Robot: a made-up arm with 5 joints.
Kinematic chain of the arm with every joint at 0, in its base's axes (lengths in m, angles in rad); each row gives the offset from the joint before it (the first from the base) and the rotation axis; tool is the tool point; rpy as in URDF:
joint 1: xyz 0.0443 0 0.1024 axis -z
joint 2: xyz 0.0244 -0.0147 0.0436 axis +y
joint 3: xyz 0.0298 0 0.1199 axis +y
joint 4: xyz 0.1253 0 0.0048 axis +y
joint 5: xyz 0.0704 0.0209 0 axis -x
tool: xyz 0 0 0 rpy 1.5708 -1.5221 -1.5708
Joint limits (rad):
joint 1: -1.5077..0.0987
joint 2: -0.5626..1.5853
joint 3: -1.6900..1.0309
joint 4: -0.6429..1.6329
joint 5: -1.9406..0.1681
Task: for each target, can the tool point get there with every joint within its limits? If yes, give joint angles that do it. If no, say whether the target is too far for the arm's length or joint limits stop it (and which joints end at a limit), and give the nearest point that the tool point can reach.
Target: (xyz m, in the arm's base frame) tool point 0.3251 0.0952 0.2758
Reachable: yes | joints -0.3059 0.7848 -1.4318 0.8373 -0.4495
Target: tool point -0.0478 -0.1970 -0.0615
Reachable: no: joint limits stop it (at a limit: joint 2, joint 3) | nearest point 0.0327 -0.0248 0.0193 | short by 0.207 m
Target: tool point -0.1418 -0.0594 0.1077
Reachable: no: joint limits stop it (at a limit: joint 2, joint 3) | nearest point 0.0149 -0.0094 0.0654 | short by 0.170 m
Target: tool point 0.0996 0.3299 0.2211
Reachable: yes | joints -1.3861 1.0586 -1.2003 -0.1445 -0.2852
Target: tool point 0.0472 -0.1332 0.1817
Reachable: no: joint limits stop it (at a limit: joint 1, joint 2, joint 3) | nearest point 0.0370 -0.0170 0.0910 | short by 0.148 m
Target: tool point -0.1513 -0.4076 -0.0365
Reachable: no: too far | nearest point 0.0304 -0.0289 0.0354 | short by 0.426 m
